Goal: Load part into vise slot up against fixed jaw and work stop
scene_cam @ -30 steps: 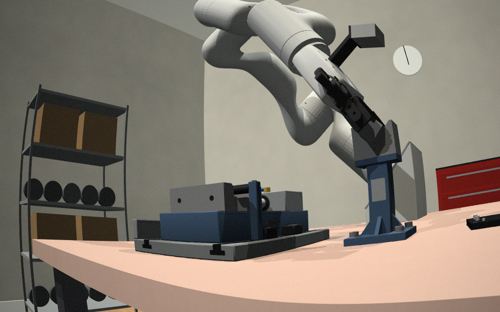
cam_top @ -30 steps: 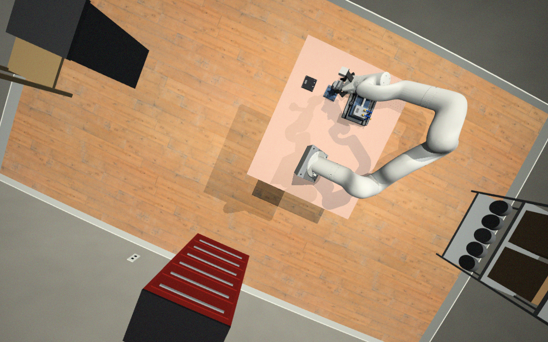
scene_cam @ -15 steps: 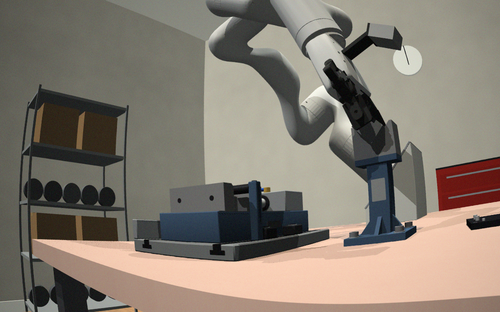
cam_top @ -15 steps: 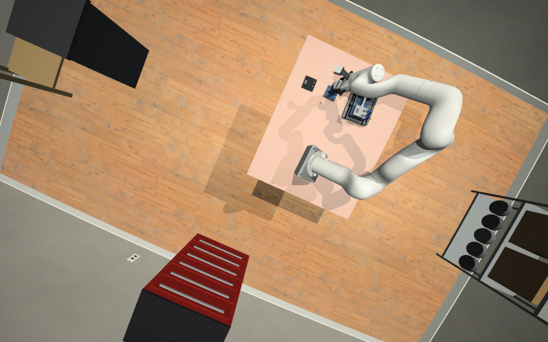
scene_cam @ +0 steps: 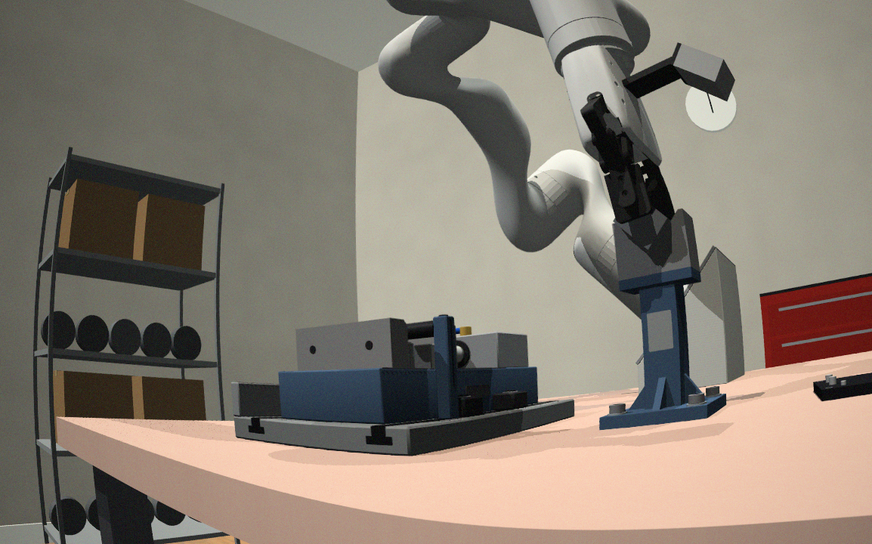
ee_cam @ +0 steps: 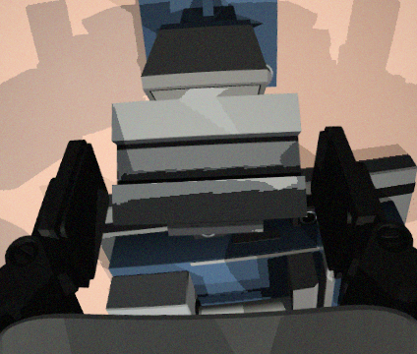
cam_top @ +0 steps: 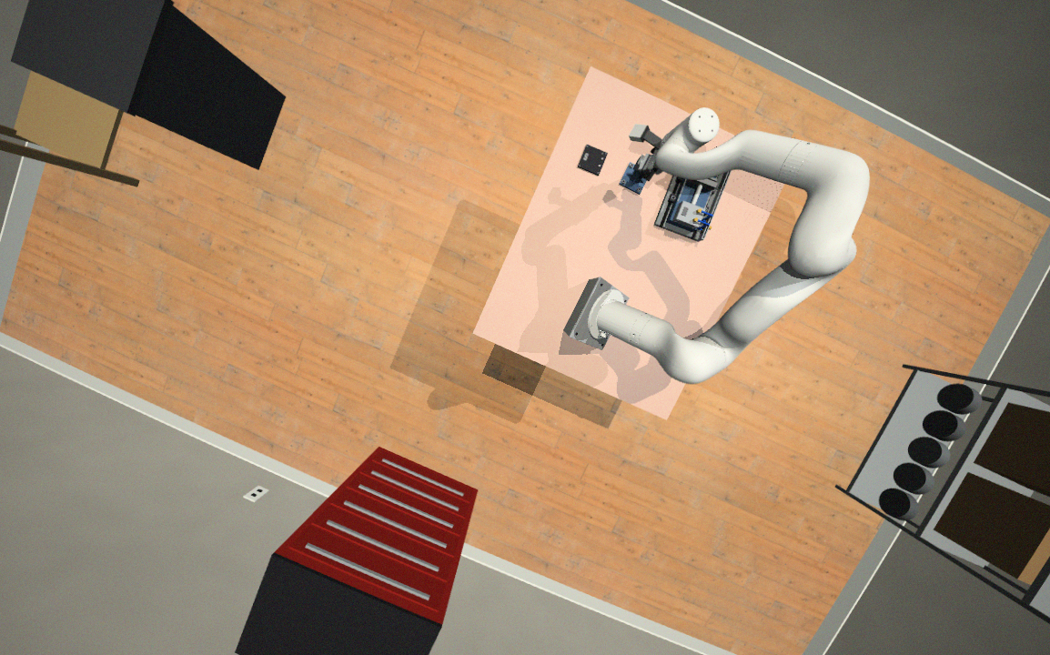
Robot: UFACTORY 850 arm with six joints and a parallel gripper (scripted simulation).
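The part lies 10 mm to the left of my hand and 10 mm below it. Round my hand: cylinder rod (220 mm to the right, 90 mm below, 10 mm ahead); moving jaw (220 mm to the right, 90 mm below, 60 mm ahead); work stop rod (170 mm to the right, 100 mm ahead, 80 mm below).
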